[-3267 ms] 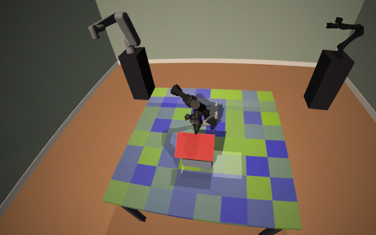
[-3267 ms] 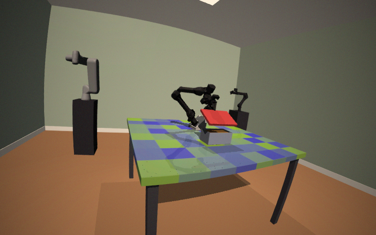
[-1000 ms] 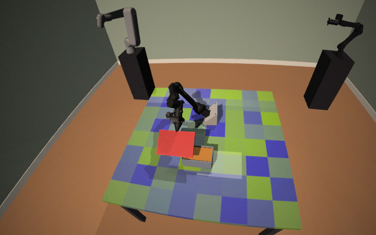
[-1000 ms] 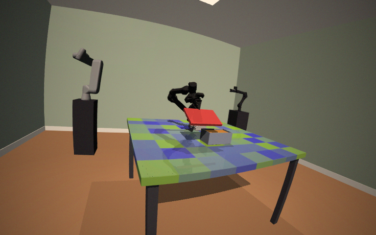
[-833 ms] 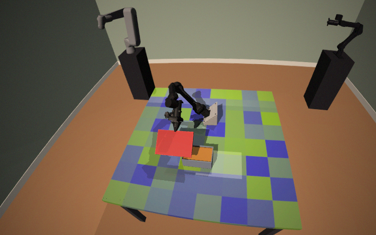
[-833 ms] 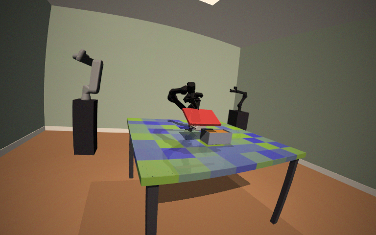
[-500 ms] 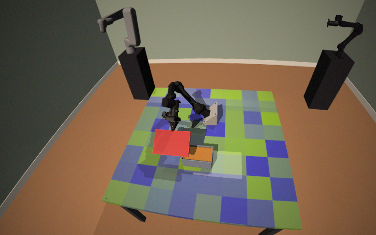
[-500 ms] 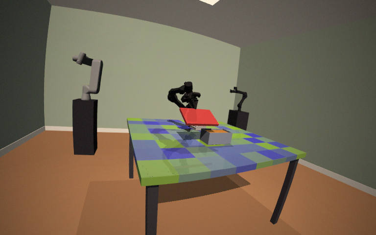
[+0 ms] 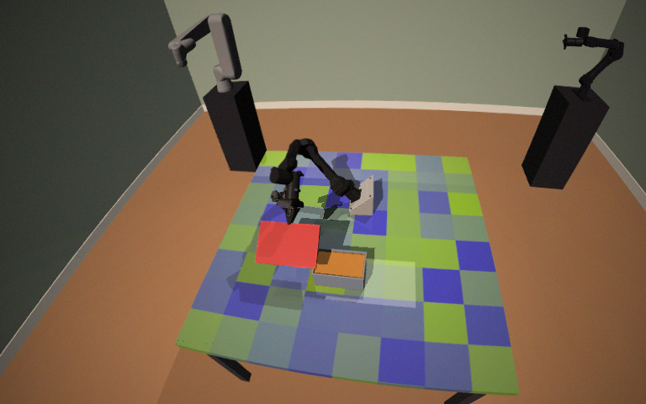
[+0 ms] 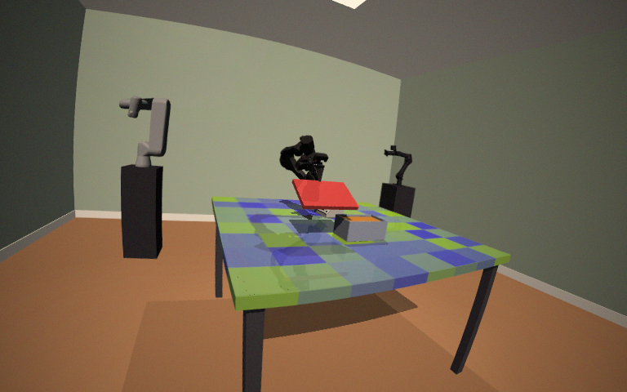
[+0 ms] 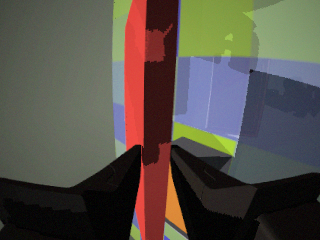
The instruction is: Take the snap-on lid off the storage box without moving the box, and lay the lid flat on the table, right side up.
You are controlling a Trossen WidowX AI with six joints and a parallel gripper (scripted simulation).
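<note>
Now: the red lid 7 cm ahead of my gripper tip, 4 cm below it and 1 cm to the left of it. The rest, counted from my gripper tip: grey storage box: 21 cm to the left, 18 cm below, 6 cm ahead.
</note>
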